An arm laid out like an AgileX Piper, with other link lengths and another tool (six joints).
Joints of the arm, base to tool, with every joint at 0 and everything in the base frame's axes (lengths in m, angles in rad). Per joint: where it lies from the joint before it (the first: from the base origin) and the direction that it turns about. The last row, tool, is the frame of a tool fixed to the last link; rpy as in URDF.
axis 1: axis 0 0 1 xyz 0 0 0.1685
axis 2: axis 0 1 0 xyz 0 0 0
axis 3: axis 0 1 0 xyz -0.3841 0 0.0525
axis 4: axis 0.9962 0 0.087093 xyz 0.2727 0 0.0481
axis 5: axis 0 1 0 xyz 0 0 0
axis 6: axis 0.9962 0 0.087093 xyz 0.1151 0 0.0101
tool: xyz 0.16 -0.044 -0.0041 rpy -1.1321 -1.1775 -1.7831
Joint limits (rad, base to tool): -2.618..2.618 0..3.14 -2.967..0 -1.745..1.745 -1.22..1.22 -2.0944..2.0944
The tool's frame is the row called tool.
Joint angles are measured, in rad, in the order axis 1, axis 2, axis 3, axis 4, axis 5, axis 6. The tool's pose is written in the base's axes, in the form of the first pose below.
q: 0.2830, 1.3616, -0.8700, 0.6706, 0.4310, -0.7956
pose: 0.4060 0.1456 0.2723 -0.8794 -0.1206 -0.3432 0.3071
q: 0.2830, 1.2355, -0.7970, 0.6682, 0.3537, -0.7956
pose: 0.3882 0.1272 0.3029 -0.8588 -0.1166 -0.4004 0.2976
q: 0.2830, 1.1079, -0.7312, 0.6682, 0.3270, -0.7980
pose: 0.3607 0.1146 0.3253 -0.8400 -0.1192 -0.4383 0.2967
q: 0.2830, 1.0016, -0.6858, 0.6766, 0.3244, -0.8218
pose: 0.3362 0.1074 0.3425 -0.8230 -0.1311 -0.4661 0.2970
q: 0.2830, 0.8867, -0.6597, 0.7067, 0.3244, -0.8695
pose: 0.3121 0.1024 0.3703 -0.7959 -0.1478 -0.5047 0.2998
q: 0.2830, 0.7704, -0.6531, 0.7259, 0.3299, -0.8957
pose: 0.2864 0.0973 0.4038 -0.7627 -0.1612 -0.5473 0.3045
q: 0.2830, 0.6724, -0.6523, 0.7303, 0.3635, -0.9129
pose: 0.2595 0.0959 0.4258 -0.7376 -0.1803 -0.5727 0.3090
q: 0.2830, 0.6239, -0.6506, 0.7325, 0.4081, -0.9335
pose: 0.2427 0.0992 0.4298 -0.7298 -0.2004 -0.5748 0.3113
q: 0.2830, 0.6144, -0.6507, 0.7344, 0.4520, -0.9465
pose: 0.2355 0.1052 0.4241 -0.7336 -0.2151 -0.5624 0.3151
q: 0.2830, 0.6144, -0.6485, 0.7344, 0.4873, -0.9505
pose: 0.2312 0.1102 0.4160 -0.7398 -0.2241 -0.5481 0.3194
